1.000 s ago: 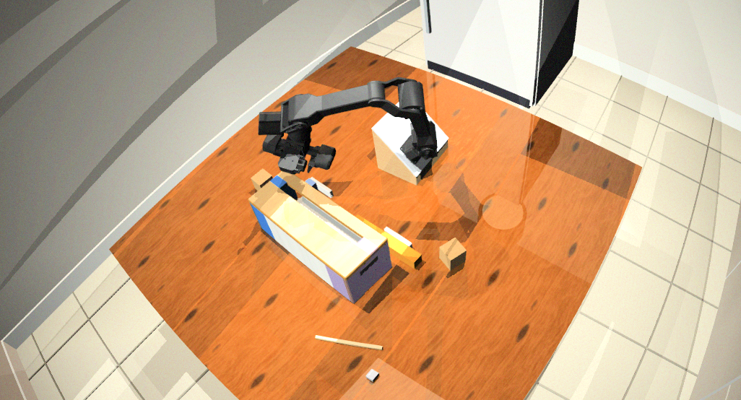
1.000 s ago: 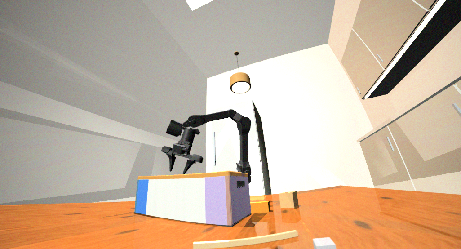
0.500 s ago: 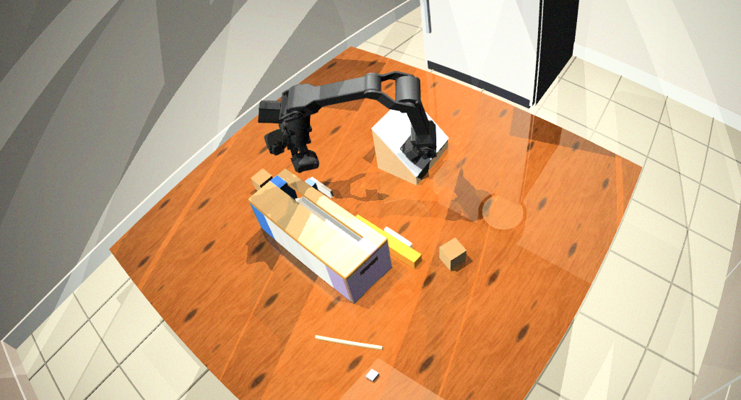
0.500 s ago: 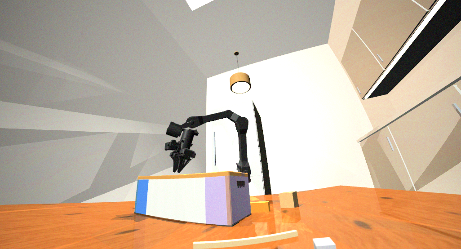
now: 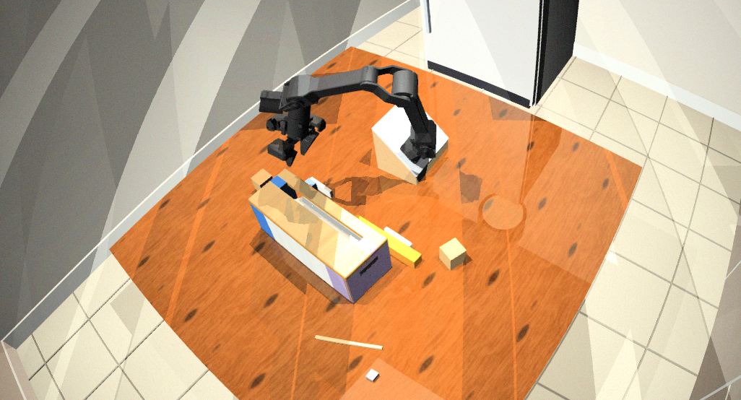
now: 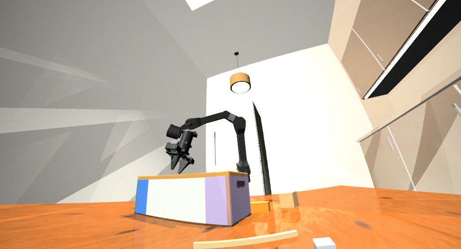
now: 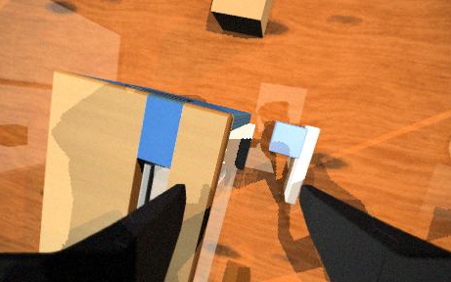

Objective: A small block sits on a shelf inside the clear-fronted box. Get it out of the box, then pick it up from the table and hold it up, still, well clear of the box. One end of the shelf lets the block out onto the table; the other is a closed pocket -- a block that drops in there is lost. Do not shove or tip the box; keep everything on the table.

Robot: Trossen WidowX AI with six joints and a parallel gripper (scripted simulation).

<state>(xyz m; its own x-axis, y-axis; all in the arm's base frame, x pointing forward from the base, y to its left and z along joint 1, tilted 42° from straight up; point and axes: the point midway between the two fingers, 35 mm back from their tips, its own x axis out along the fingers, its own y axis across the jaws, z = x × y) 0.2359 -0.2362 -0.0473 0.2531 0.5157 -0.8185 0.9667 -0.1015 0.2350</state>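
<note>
The blue block lies 30 mm behind my gripper tip, 10 mm to the right of it and 150 mm below it. Round my gripper tip: box (80 mm ahead, 150 mm to the left, 100 mm below); yellow bar (20 mm ahead, 290 mm to the left, 150 mm below); thin stick (320 mm ahead, 370 mm to the left, 160 mm below).
</note>
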